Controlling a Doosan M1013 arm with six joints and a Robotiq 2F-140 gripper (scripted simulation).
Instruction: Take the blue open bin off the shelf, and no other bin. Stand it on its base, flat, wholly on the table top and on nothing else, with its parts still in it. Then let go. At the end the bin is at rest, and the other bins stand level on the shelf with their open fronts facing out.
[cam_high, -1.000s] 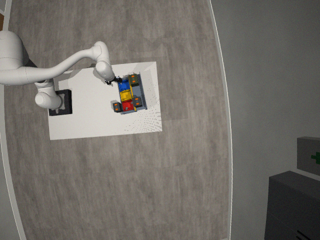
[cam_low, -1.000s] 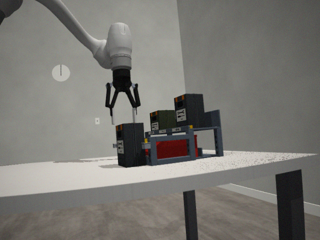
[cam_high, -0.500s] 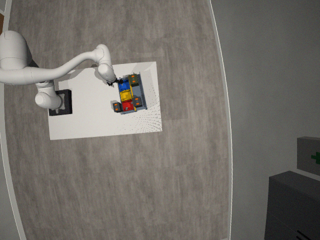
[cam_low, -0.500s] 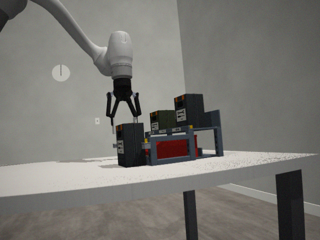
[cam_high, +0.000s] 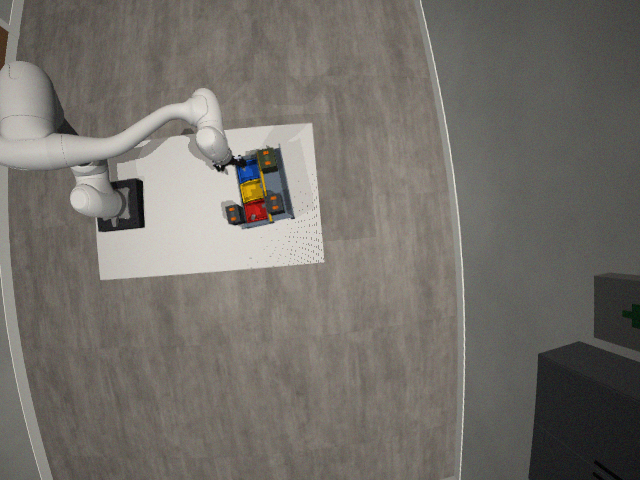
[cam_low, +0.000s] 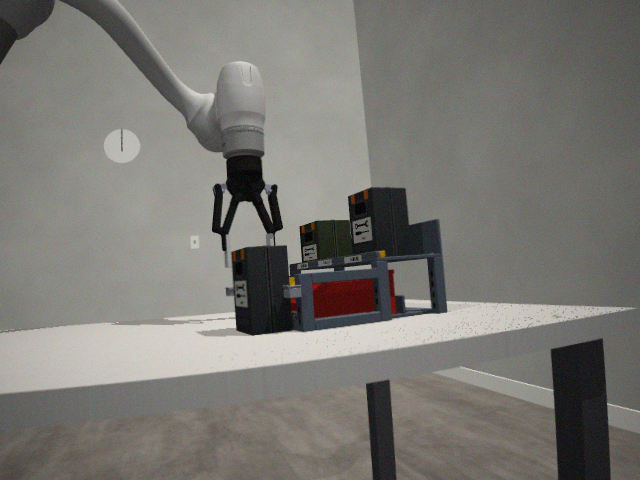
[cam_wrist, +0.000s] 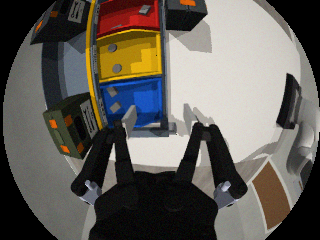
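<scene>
My gripper is now 9 cm above the blue open bin, 8 cm short of it and 1 cm to the right of it. Round my hand: yellow bin (10 cm to the right, 10 cm ahead, 9 cm below); green box (17 cm ahead, 3 cm to the left, 1 cm above); red bin (21 cm to the right, 12 cm ahead, 9 cm below).
</scene>
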